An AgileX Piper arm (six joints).
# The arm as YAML. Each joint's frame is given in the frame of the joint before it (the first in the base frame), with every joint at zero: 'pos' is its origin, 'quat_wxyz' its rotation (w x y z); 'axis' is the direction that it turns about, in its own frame. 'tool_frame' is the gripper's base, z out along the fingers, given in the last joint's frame.
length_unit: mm
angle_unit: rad
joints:
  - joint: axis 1
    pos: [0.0, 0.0, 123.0]
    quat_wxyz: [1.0, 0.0, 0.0, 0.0]
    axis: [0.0, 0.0, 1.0]
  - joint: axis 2
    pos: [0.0, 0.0, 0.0]
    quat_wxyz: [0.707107, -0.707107, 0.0, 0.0]
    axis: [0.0, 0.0, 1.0]
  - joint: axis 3
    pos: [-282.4, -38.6, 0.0]
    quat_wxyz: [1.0, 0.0, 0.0, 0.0]
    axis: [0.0, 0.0, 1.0]
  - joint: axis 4
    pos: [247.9, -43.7, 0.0]
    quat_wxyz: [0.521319, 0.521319, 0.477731, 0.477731]
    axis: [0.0, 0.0, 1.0]
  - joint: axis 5
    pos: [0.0, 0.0, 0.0]
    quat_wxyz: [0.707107, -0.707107, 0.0, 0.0]
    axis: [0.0, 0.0, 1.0]
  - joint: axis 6
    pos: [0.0, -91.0, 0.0]
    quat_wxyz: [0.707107, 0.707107, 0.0, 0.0]
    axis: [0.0, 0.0, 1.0]
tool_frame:
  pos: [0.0, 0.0, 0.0]
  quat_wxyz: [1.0, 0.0, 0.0, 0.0]
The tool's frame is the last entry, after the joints.
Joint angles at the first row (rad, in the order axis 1, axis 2, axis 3, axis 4, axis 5, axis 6):
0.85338 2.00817 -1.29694 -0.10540 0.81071 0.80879
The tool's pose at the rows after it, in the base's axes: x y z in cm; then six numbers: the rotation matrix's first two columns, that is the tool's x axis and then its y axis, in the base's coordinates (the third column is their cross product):
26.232 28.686 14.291 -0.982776 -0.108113 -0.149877 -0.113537 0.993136 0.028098
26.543 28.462 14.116 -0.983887 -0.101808 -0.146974 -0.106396 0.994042 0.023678
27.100 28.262 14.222 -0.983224 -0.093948 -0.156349 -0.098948 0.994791 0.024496
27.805 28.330 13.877 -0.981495 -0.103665 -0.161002 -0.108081 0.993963 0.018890
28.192 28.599 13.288 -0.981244 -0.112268 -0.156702 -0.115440 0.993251 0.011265
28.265 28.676 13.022 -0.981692 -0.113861 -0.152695 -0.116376 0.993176 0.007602
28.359 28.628 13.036 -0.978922 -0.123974 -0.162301 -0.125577 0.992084 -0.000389
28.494 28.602 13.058 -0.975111 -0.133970 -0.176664 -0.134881 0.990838 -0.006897
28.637 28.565 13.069 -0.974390 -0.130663 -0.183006 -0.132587 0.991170 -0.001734
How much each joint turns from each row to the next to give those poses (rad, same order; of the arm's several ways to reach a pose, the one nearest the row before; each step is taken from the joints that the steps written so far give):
-0.00461 0.01956 -0.02953 -0.00322 0.01832 -0.00343
-0.00958 0.00577 -0.00219 -0.00120 0.00144 -0.00191
-0.01284 0.00335 -0.01010 -0.00690 -0.00097 -0.00107
-0.01086 0.02217 -0.02276 -0.00630 -0.00072 -0.01646
-0.00204 0.02647 -0.02037 -0.00218 0.00140 -0.00850
0.00001 0.00937 -0.00488 0.00000 0.00089 -0.00106
-0.00001 -0.00001 -0.00001 -0.01542 -0.00239 -0.00002
0.00002 0.00001 0.00002 -0.01864 -0.00706 0.00231
-0.00323 -0.00001 -0.00001 -0.00109 -0.00825 0.00078

